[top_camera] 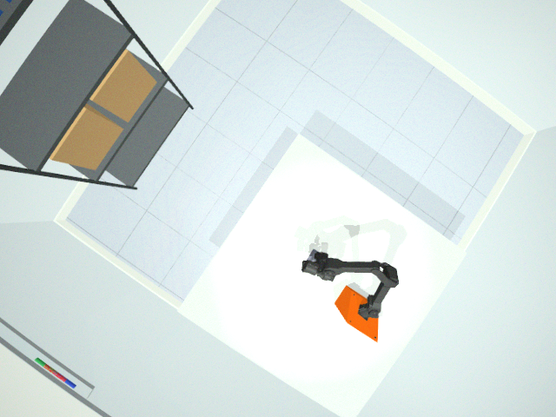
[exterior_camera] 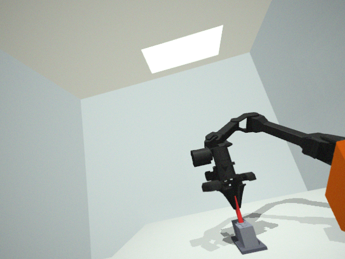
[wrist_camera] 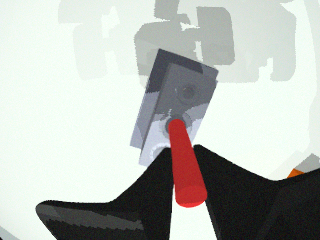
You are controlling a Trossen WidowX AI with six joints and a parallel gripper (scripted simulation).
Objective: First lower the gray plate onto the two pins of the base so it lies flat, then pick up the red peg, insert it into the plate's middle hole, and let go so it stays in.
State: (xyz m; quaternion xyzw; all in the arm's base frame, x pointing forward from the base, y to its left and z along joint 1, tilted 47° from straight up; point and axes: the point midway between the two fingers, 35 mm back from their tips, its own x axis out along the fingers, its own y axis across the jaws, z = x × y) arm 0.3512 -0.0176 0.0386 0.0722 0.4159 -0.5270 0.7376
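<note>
Right now the red peg is right at my gripper tip. The rest, counted from my gripper tip: gray plate 50 mm below; base 90 mm below.
</note>
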